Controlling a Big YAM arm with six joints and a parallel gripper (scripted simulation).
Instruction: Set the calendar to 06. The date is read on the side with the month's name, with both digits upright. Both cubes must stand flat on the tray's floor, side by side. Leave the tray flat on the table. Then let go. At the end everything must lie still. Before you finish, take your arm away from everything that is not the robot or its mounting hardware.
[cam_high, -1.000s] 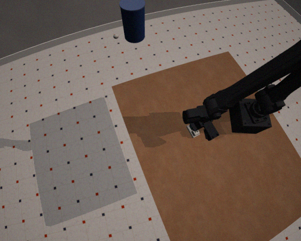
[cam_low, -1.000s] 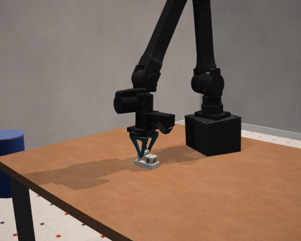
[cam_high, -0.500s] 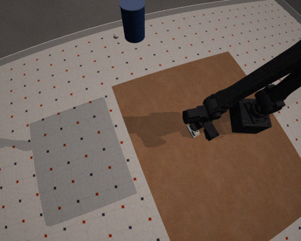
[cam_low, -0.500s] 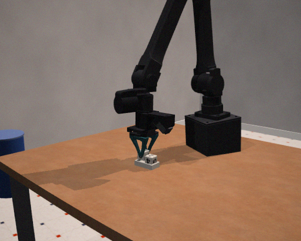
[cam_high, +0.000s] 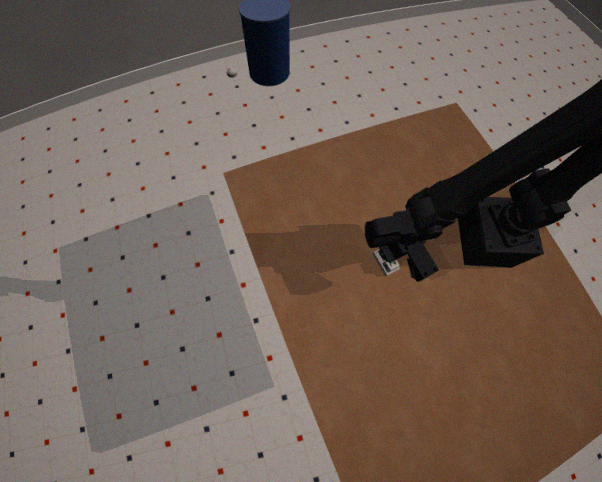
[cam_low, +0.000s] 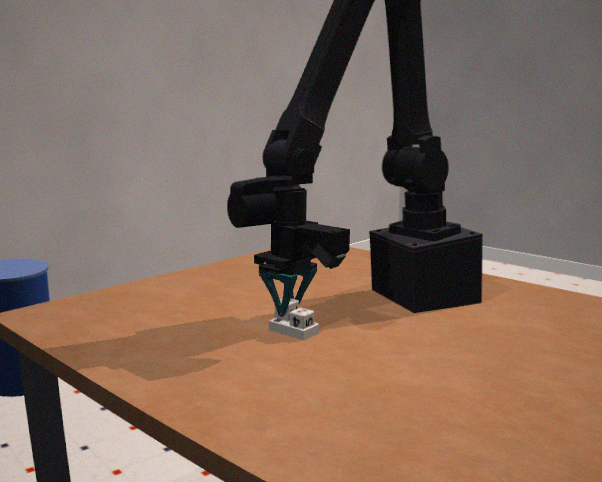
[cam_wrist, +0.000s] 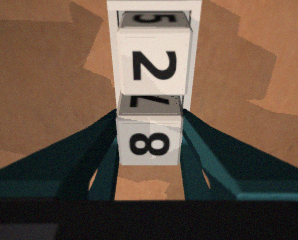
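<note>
The white digit cube lies 1 cm below my hand. The rest, counted from my hand: white tray: 2 cm to the left, 3 cm below.
</note>
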